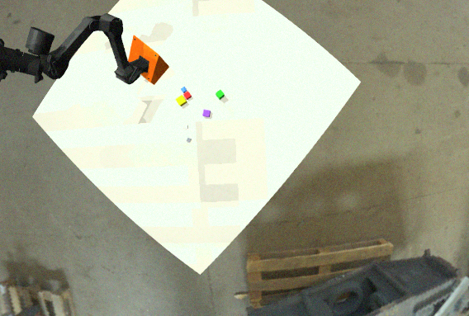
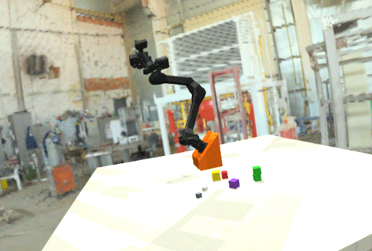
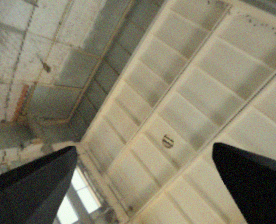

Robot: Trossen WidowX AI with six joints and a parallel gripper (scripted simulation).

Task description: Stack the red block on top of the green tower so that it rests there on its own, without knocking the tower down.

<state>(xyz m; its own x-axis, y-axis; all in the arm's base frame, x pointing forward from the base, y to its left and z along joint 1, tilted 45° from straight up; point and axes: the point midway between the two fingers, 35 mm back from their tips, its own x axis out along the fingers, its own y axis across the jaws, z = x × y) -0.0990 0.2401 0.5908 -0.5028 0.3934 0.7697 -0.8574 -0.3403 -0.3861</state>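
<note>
My gripper tip is now 70 cm above the red block, 40 cm short of it and 25 cm to the right of it. From my gripper tip the other things lie so: yellow block (69 cm below, 39 cm ahead, 21 cm to the left); then small blue block (70 cm below, 37 cm ahead, 26 cm to the left); then purple block (69 cm below, 53 cm ahead, 23 cm to the left).
</note>
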